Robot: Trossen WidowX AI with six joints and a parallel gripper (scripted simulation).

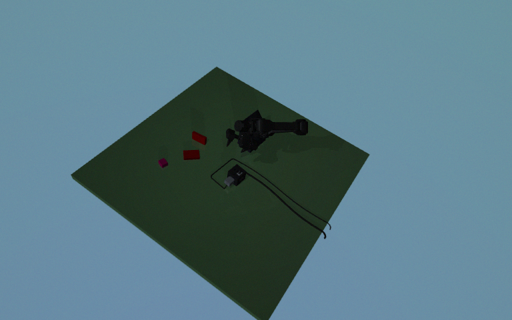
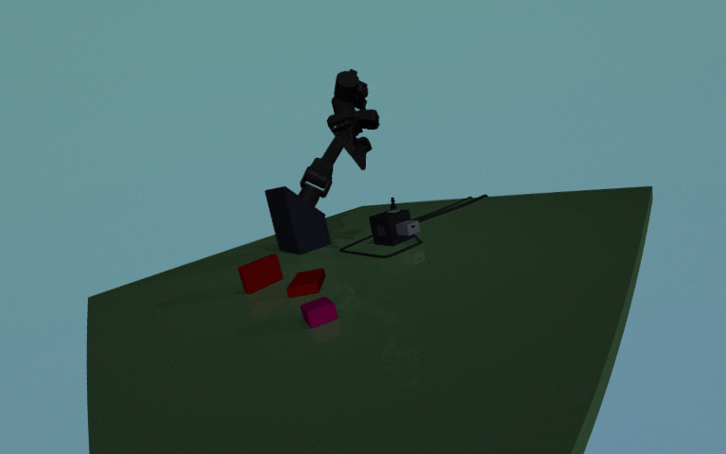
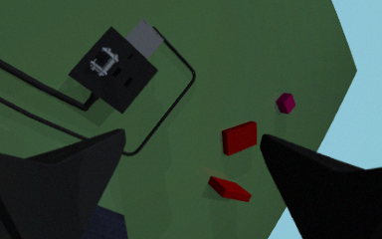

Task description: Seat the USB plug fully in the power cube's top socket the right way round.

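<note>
The grey USB plug lies 130 mm below my gripper tip, 70 mm to the left of it and 30 mm ahead of it. Also, from my gripper tip: magenta block: 350 mm to the right, 210 mm below, 180 mm ahead.
</note>
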